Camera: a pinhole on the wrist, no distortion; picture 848 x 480 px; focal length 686.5 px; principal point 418.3 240.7 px. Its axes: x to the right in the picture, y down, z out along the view. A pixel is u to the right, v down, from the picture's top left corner.
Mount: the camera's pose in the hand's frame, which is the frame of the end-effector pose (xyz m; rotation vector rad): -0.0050 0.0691 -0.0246 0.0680 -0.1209 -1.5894
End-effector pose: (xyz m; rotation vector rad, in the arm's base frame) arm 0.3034 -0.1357 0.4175 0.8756 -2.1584 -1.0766
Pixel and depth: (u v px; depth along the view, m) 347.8 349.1 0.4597
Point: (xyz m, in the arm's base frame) -0.0605 0.1180 0.3033
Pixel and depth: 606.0 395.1 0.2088
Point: 0.1512 -0.0508 0.3380
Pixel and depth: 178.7 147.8 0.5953
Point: -0.0880 0.3714 0.3544
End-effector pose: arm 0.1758 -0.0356 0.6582 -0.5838 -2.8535 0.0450
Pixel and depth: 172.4 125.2 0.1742
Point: 0.2441 0.0728 0.4973
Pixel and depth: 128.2 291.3 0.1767
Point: 0.2093 0.0999 0.4985
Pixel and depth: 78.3 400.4 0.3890
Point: 0.1590 0.2385 0.2905
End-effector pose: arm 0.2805 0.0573 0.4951 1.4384 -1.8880 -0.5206
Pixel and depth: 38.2 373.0 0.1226
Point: 0.1143 0.0857 0.5261
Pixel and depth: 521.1 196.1 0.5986
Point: -0.1182 0.1152 0.0785
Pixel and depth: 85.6 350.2 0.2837
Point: -0.0532 0.0897 0.4696
